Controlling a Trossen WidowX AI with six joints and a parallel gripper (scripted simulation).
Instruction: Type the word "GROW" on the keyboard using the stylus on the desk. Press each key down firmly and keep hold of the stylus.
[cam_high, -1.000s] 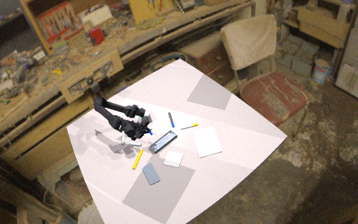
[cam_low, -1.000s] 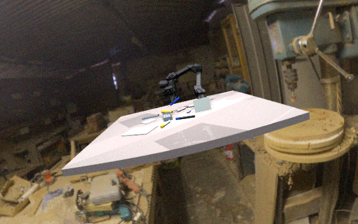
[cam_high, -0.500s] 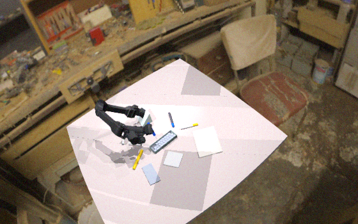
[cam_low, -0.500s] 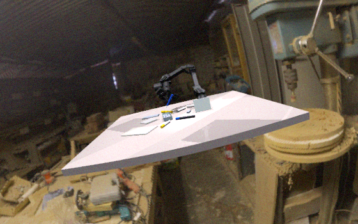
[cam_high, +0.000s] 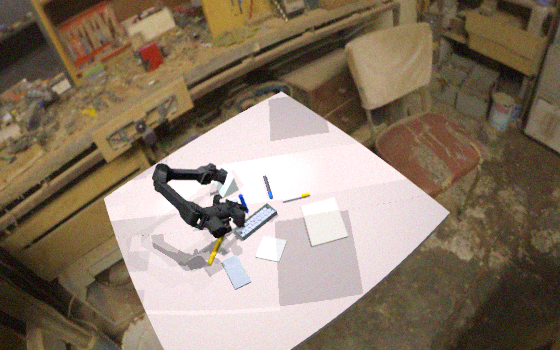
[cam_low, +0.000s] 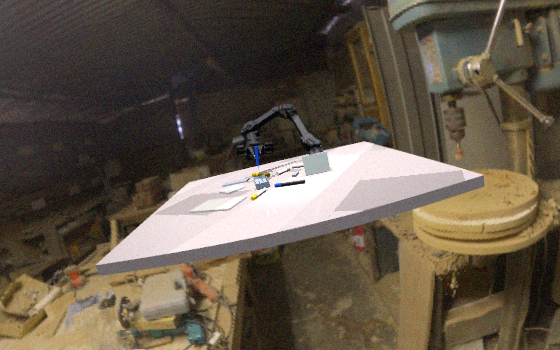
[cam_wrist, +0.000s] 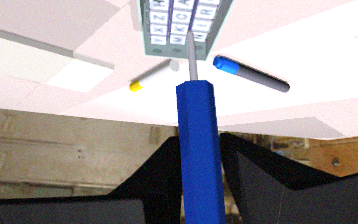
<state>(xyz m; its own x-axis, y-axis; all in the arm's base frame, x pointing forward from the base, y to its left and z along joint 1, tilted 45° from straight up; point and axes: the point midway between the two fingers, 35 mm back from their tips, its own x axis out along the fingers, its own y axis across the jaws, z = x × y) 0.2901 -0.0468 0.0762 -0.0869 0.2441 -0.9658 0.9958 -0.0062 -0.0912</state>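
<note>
The blue-capped pen lies 170 mm to the left of my gripper tip, 110 mm below it and 80 mm behind it. Round my gripper tip: blue stylus 10 mm below; then yellow marker 200 mm to the right, 110 mm below, 10 mm behind; then yellow-capped pen 230 mm to the left, 110 mm below, 50 mm ahead.
</note>
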